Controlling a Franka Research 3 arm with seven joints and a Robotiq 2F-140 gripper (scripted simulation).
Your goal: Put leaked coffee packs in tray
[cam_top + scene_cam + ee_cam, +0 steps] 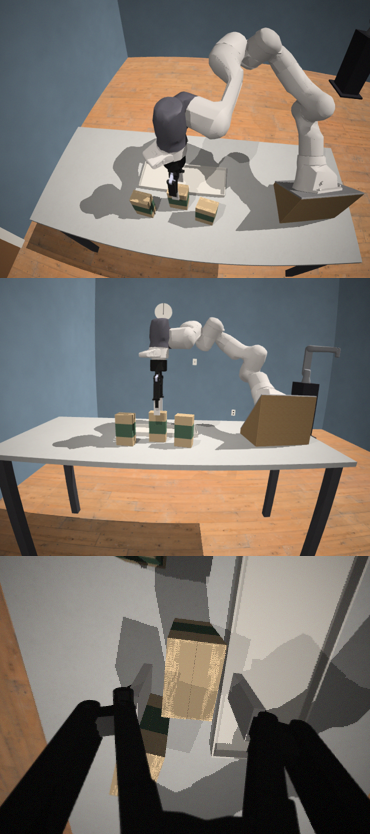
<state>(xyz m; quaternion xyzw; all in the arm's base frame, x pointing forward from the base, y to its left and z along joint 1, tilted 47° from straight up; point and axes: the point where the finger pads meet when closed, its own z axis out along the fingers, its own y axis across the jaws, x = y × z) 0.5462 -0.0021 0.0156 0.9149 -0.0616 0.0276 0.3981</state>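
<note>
Right now the tray is 10 mm behind my hand, 130 mm to the right of it and 150 mm below it.
</note>
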